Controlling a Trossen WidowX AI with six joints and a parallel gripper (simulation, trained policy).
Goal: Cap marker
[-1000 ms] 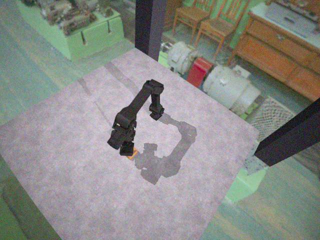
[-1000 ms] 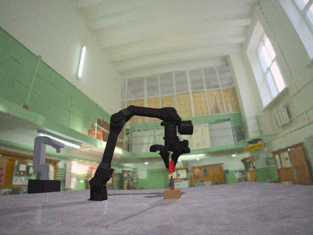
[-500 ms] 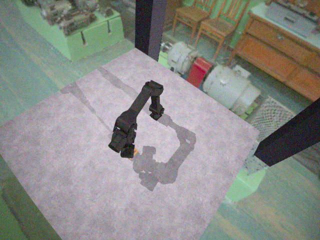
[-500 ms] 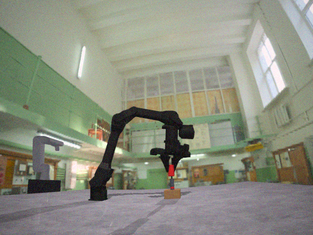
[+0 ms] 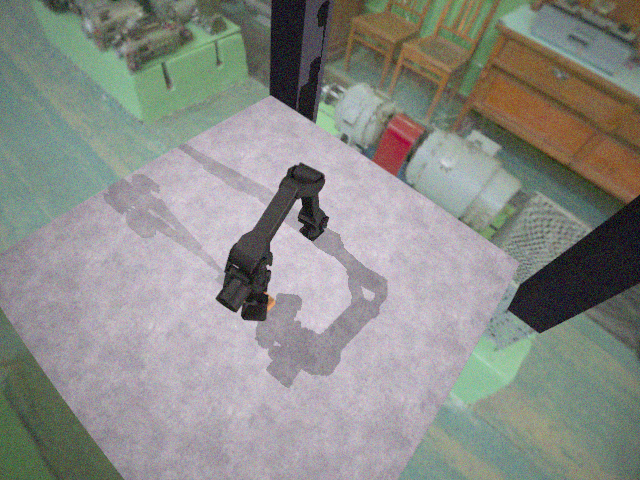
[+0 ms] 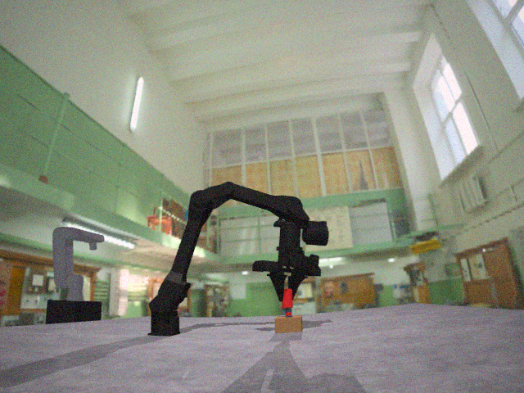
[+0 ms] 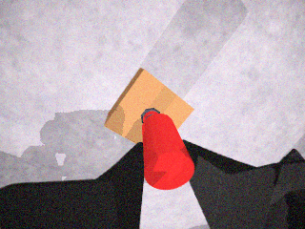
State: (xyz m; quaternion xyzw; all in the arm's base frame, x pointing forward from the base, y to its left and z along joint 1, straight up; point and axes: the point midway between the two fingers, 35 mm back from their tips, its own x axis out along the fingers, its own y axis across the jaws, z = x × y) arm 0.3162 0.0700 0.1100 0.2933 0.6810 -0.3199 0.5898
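Right now my gripper tip is 10 mm below the red cap. From my gripper tip the other things lie so: holder block (60 mm below, 10 mm to the right, 10 mm ahead).
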